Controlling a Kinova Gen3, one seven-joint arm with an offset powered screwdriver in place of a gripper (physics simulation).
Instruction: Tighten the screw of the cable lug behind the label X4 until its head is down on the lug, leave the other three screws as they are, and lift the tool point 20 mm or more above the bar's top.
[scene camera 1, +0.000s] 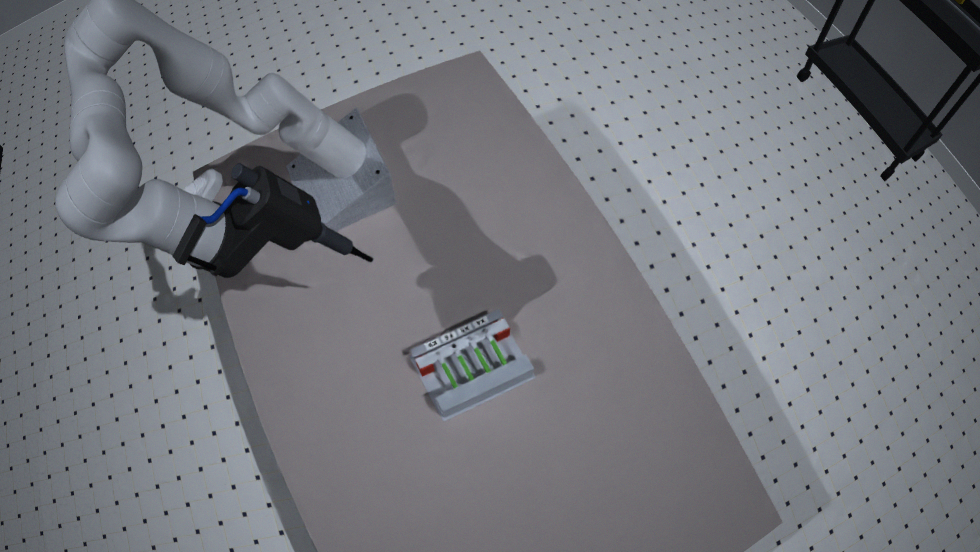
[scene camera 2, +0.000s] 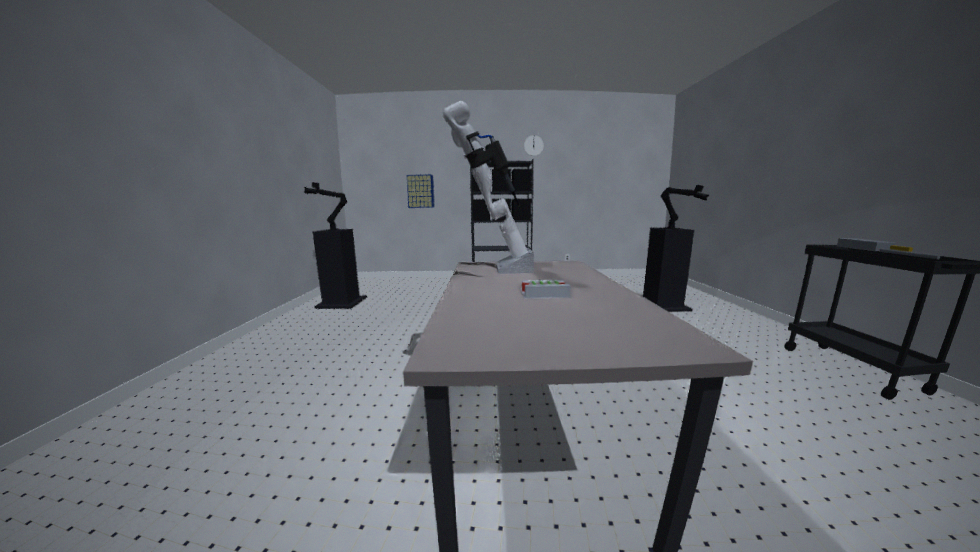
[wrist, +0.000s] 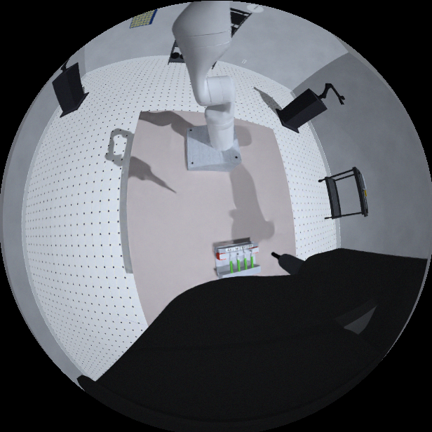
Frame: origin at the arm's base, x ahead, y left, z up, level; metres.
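Seen in the pictures: end effector, tool point: (scene camera 1: 371, 260) (scene camera 2: 518, 205); arm's base, origin of the base link: (scene camera 1: 347, 158) (scene camera 2: 520, 254).
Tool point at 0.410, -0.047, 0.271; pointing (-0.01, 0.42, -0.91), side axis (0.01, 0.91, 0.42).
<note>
Offsets run from my tool point to a thing's top centre, as dx, dy, dz. "spot": to the spot under its first point. Level surfaces: height alone.
The grey terminal bar @(spot: +0.146, +0.107, -0.311) (scene camera 1: 488, 389) (scene camera 2: 546, 291) (wrist: 245, 272) stands on the table, with red end pieces and several green cables side by side. Its white label strip @(+0.024, +0.087, -0.317) (scene camera 1: 454, 333) (wrist: 239, 248) runs along one long side; the labels are too small to read surely, so I cannot tell which is X4. The screws and lugs are too small to judge how far down any head is. My gripper, a black powered screwdriver (scene camera 1: 372, 259) (scene camera 2: 515, 198) (wrist: 273, 254), has no fingers. Its tip points down at a slant, high above the table and apart from the bar.
The arm's base plate (scene camera 1: 336, 200) (scene camera 2: 515, 264) (wrist: 200, 162) is fixed on the brown table @(dz -0.359) (scene camera 1: 582, 438) (scene camera 2: 548, 336) (wrist: 170, 230). A black cart (scene camera 1: 879, 100) (scene camera 2: 867, 349) stands on the floor off the table's side. Two black pedestals (scene camera 2: 336, 267) (scene camera 2: 668, 267) stand further back.
</note>
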